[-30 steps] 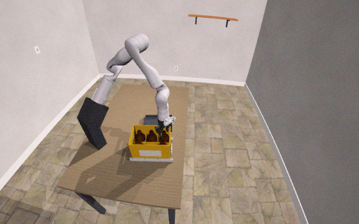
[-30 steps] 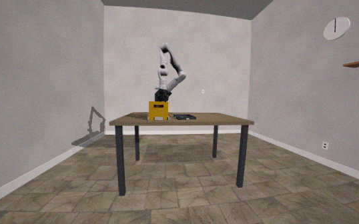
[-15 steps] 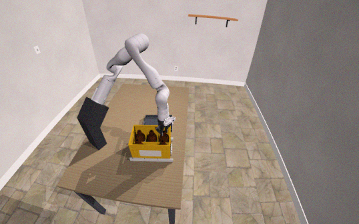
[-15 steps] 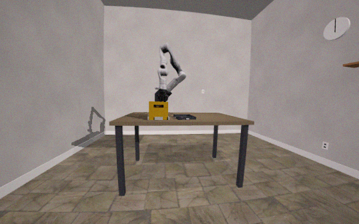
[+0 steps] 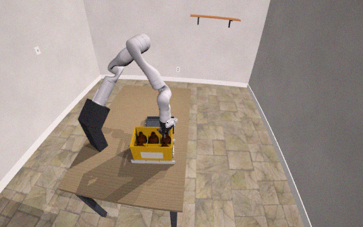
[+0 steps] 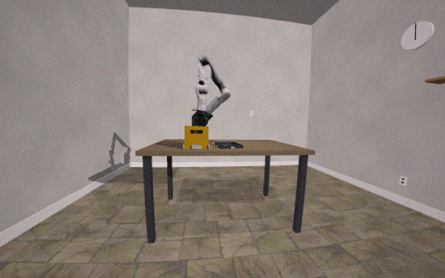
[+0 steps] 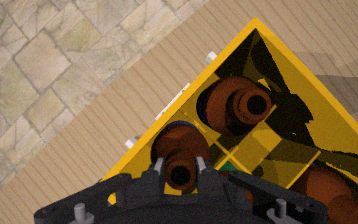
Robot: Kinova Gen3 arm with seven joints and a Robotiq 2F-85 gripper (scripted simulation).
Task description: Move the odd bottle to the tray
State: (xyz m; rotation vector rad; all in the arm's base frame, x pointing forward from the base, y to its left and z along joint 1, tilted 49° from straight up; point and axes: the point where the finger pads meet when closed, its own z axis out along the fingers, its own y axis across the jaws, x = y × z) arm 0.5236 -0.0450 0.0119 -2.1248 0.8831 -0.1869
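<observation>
Right now my hand is 8 cm past the yellow crate, 6 cm to the left of it and 7 cm above it. From my hand the other things lie so: dark grey tray: 11 cm behind, 23 cm to the left, 14 cm below.
</observation>
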